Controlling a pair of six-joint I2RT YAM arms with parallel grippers.
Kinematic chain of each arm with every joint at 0, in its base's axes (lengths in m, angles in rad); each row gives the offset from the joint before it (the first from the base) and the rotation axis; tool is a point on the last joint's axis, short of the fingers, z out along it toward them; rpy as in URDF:
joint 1: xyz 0 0 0.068 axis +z
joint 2: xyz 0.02 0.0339 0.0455 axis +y
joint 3: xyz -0.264 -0.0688 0 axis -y
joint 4: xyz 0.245 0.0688 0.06 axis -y
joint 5: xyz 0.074 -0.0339 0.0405 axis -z
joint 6: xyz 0.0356 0 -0.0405 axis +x
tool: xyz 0 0 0 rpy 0 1.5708 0
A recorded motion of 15 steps. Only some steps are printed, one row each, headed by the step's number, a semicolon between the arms.
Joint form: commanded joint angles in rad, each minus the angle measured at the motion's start. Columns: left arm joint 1, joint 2, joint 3, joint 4, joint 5, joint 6; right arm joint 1, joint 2, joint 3, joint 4, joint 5, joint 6.
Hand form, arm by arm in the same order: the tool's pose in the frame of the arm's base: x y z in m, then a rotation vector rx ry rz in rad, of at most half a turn. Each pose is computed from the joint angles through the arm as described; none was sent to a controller.
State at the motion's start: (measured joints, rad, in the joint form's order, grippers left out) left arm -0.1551 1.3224 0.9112 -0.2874 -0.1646 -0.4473; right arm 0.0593 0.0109 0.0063 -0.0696 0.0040 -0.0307
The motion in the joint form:
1: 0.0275 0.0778 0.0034 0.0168 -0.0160 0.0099; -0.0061 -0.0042 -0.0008 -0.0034 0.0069 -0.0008
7: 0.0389 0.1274 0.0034 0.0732 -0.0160 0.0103; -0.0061 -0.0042 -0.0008 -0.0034 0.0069 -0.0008
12: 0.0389 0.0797 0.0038 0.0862 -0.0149 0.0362; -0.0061 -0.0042 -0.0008 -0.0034 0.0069 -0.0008
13: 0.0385 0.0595 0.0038 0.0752 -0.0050 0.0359; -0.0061 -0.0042 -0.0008 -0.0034 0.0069 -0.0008
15: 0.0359 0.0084 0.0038 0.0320 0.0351 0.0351; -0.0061 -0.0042 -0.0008 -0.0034 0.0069 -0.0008
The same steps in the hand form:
1: 0.2976 -0.0317 0.2376 -0.4458 2.2696 -0.0770; 0.1102 0.0055 0.1669 -0.0613 1.6439 0.0076
7: 0.3079 -0.0295 0.2280 -0.4578 2.2604 -0.0733; 0.1102 0.0055 0.1669 -0.0613 1.6439 0.0076
12: 0.3032 -0.0290 0.2428 -0.4242 2.2068 -0.0813; 0.1102 0.0055 0.1669 -0.0613 1.6439 0.0076
13: 0.2998 -0.0291 0.2476 -0.4187 2.2006 -0.0955; 0.1102 0.0055 0.1669 -0.0613 1.6439 0.0076
15: 0.2897 -0.0301 0.2579 -0.3960 2.2039 -0.1437; 0.1102 0.0055 0.1669 -0.0613 1.6439 0.0076

